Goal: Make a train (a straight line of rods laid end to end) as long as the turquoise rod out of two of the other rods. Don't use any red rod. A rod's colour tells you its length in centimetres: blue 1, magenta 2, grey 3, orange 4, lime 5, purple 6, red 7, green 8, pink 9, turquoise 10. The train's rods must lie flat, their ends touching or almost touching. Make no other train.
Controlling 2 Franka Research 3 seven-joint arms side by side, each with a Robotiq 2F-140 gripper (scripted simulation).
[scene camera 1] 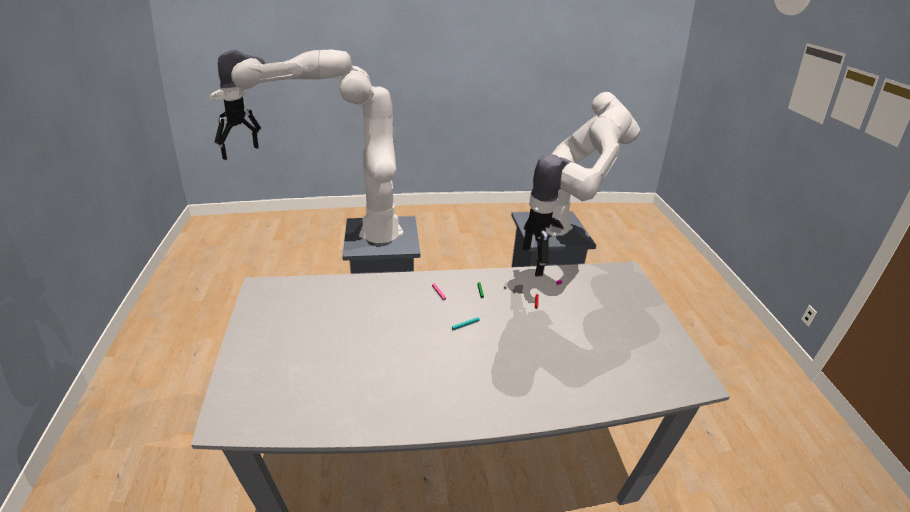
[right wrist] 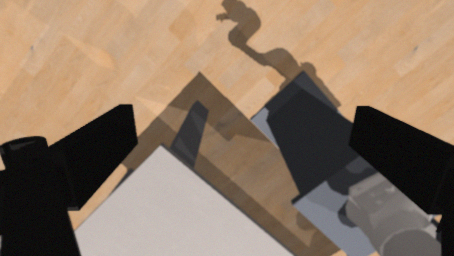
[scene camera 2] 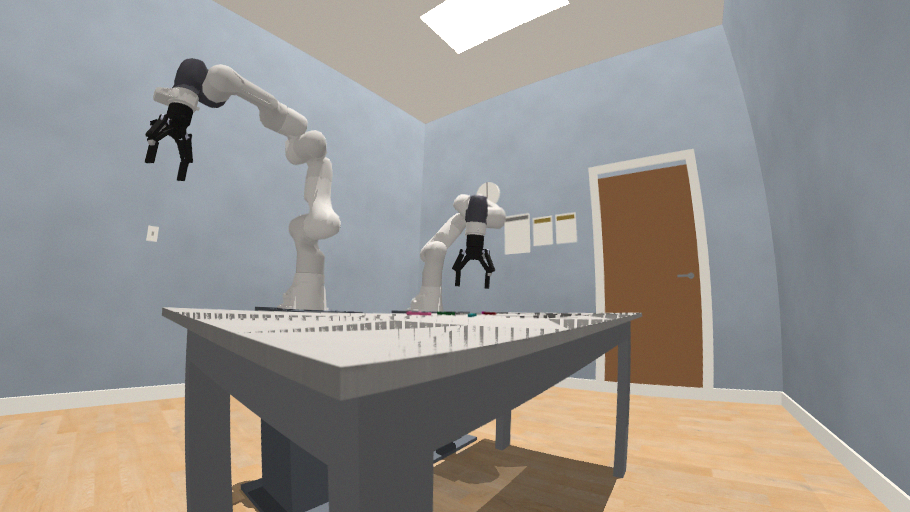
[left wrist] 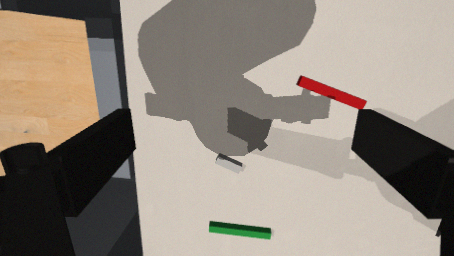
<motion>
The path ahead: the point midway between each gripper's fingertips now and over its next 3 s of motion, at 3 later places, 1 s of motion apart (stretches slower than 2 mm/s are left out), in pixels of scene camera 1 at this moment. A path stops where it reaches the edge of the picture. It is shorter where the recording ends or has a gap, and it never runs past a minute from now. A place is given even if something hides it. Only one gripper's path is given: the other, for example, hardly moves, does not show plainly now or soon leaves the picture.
My left gripper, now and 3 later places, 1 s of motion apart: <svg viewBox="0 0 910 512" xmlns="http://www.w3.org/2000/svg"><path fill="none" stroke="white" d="M532 261L561 268L561 272L559 278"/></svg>
</motion>
